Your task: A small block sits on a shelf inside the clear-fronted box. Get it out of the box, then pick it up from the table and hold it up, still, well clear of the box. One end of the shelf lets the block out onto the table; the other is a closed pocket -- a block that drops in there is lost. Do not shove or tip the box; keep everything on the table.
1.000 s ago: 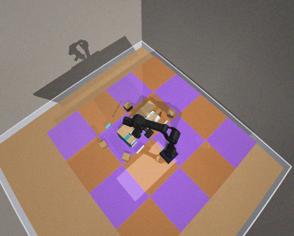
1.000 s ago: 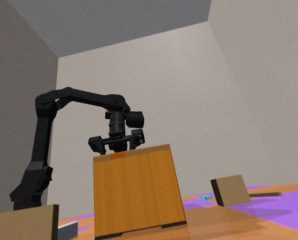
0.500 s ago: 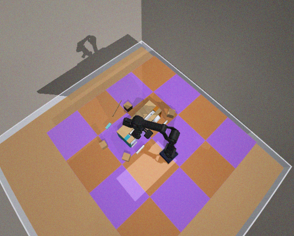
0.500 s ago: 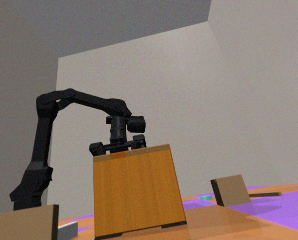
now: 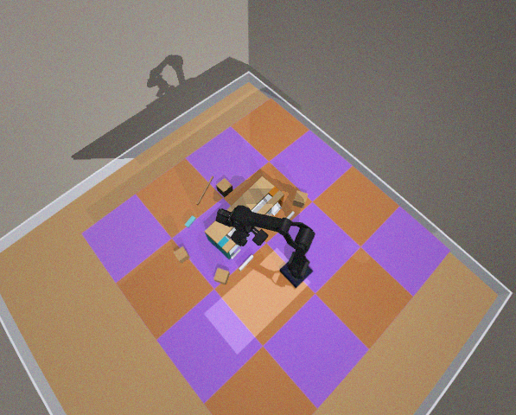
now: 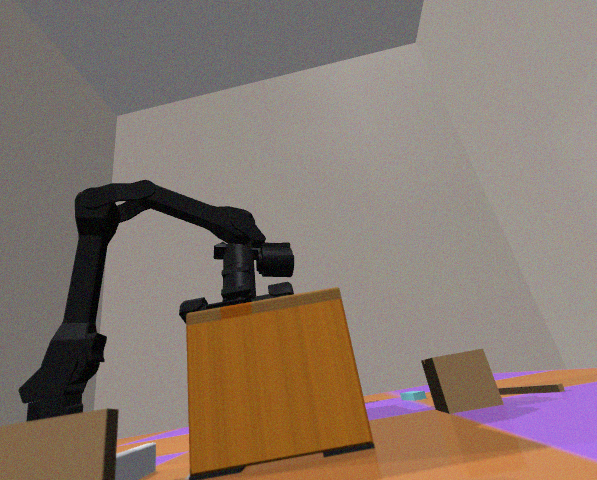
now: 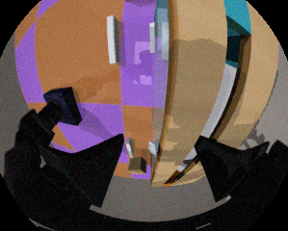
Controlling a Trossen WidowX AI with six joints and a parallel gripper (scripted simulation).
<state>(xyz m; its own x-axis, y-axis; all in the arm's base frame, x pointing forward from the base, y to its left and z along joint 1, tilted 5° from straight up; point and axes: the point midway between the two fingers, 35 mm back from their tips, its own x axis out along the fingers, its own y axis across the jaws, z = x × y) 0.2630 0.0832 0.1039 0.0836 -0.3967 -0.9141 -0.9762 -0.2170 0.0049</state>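
Right now the clear-fronted wooden box is 5 cm below my gripper tip, 4 cm ahead of it and 2 cm to the right of it. The rest, counted from my gripper tip: pale block (5 cm ahead, 3 cm to the right, 3 cm below); thin wooden stick (34 cm ahead, 11 cm below, 6 cm to the left); teal piece (23 cm ahead, 21 cm to the left, 11 cm below).
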